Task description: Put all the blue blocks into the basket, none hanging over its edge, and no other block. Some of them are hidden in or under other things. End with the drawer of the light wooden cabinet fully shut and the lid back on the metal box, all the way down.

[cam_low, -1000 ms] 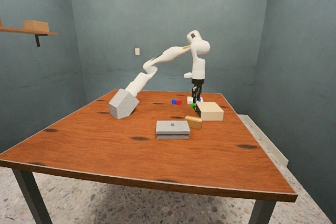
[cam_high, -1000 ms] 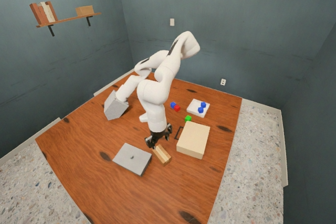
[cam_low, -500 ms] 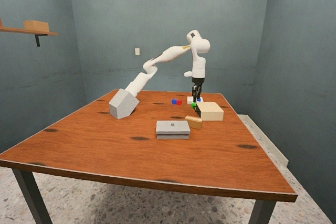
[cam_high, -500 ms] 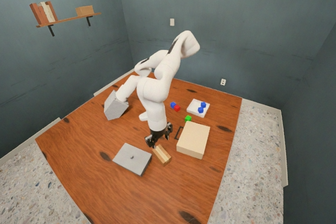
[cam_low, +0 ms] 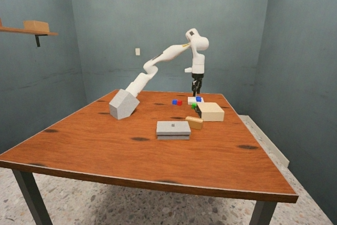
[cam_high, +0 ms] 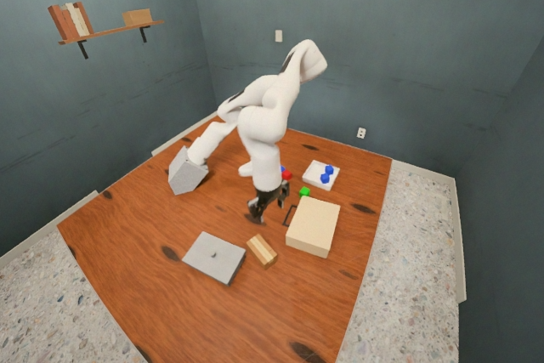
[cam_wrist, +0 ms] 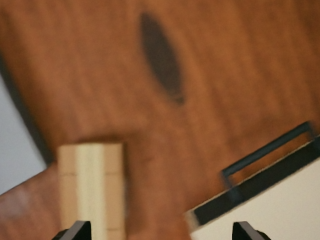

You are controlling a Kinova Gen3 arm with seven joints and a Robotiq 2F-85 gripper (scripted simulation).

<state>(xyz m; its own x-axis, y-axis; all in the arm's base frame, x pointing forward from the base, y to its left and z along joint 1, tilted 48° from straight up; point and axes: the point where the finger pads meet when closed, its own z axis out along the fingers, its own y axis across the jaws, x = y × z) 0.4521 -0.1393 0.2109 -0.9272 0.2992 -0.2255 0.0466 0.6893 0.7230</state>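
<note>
Now: the red block 22 cm behind my hand, 28 cm to the left of it and 19 cm below it. Also, from my hand: light wooden cabinet: 6 cm ahead, 14 cm to the left, 17 cm below; small box: 1 cm ahead, 7 cm to the right, 17 cm below; metal lid: 8 cm behind, 21 cm to the right, 16 cm below.
</note>
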